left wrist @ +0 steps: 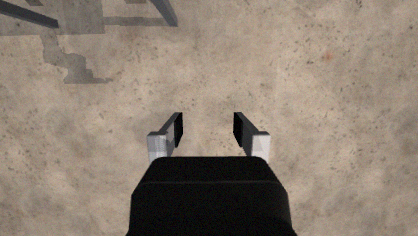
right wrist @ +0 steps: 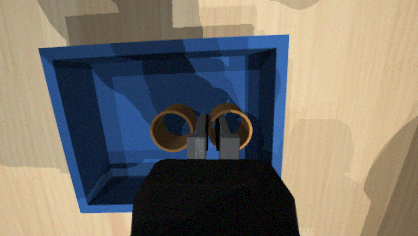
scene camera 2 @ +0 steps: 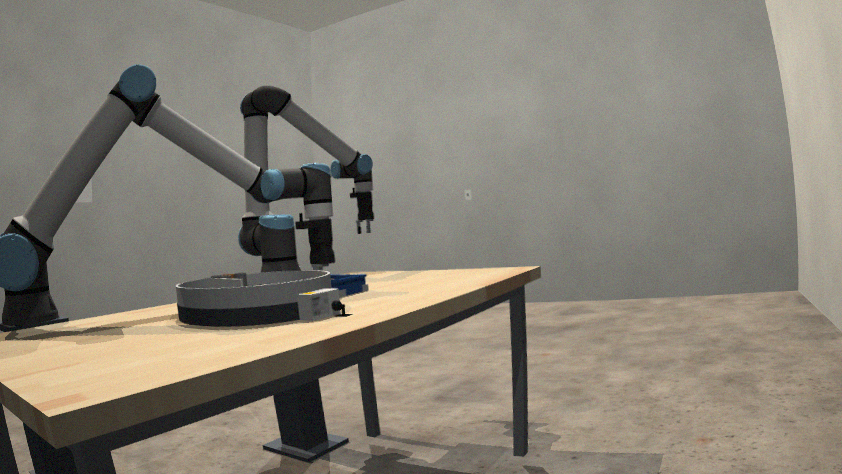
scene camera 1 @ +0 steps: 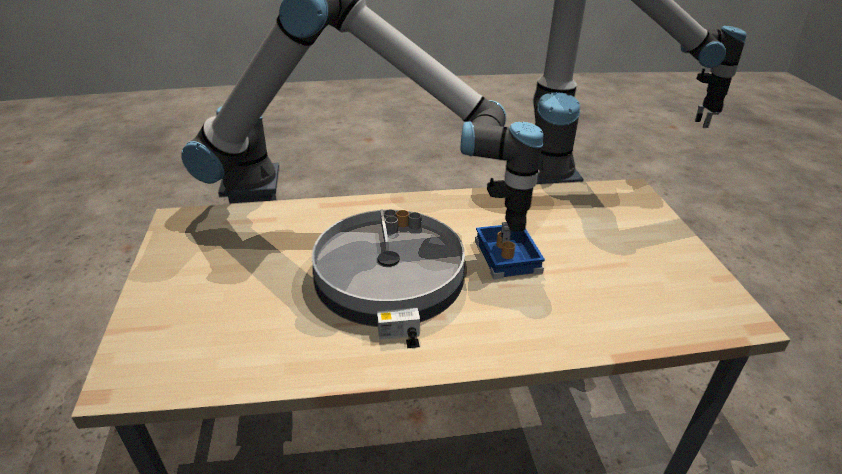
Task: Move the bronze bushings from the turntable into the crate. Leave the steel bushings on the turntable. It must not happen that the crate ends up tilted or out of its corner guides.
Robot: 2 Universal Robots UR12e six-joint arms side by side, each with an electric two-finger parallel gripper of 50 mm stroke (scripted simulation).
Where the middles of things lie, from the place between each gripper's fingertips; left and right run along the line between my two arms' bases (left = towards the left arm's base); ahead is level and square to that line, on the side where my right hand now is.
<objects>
My right hand is 3 cm short of the blue crate [scene camera 1: 527, 256] and 2 cm above it.
The blue crate lies 89 cm to the right of my left hand [scene camera 1: 701, 124], 58 cm ahead of it and 15 cm below it.
</objects>
